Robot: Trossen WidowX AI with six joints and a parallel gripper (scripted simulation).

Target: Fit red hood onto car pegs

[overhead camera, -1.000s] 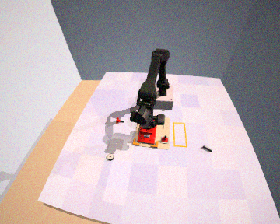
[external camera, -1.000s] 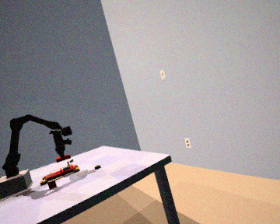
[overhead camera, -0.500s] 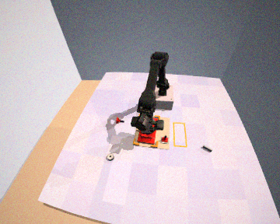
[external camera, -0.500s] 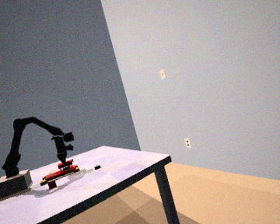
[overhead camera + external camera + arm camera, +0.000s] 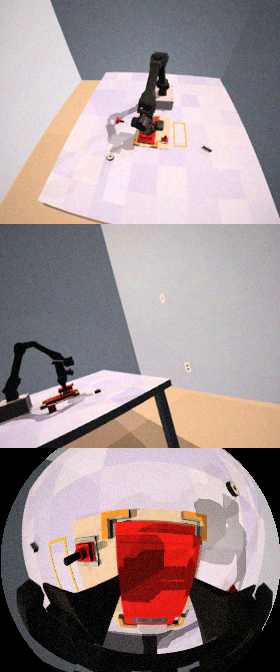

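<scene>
The red hood lies 1 cm above my gripper tip. Round my gripper tip: engine block (3 cm below).
</scene>
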